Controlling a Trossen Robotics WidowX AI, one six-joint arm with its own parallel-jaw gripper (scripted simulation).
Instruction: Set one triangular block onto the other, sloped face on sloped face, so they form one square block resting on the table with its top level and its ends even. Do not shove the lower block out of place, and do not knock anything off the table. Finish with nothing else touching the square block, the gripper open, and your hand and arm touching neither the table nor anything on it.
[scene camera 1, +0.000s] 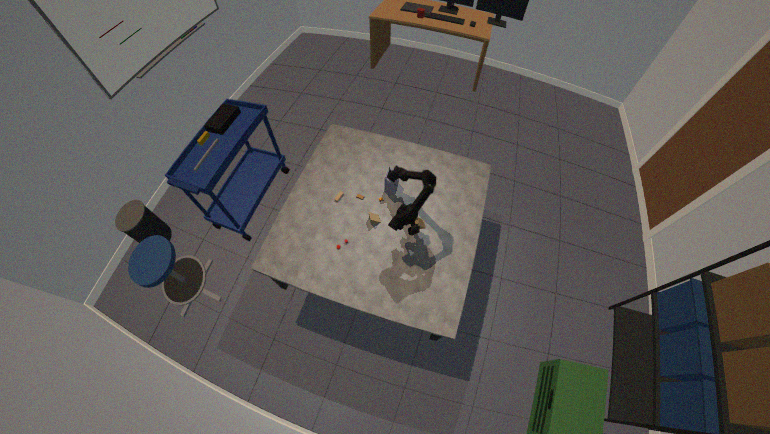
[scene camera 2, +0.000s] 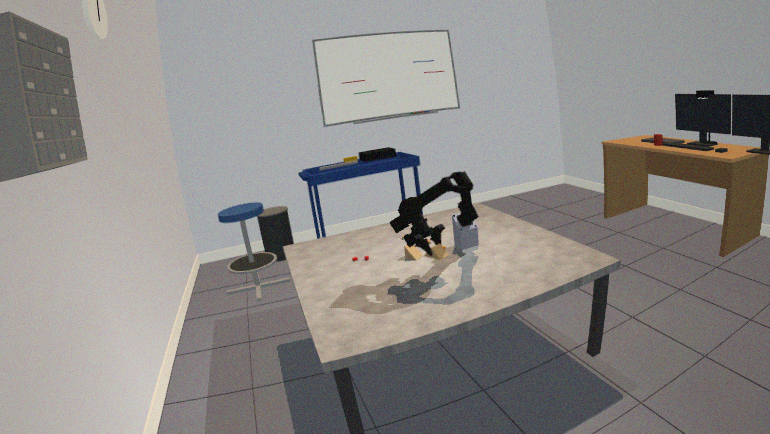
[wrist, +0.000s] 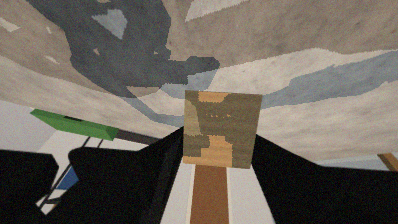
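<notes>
The gripper (scene camera 2: 436, 253) is visible, and the wrist view shows the gripper too, at (wrist: 215, 131).
</notes>
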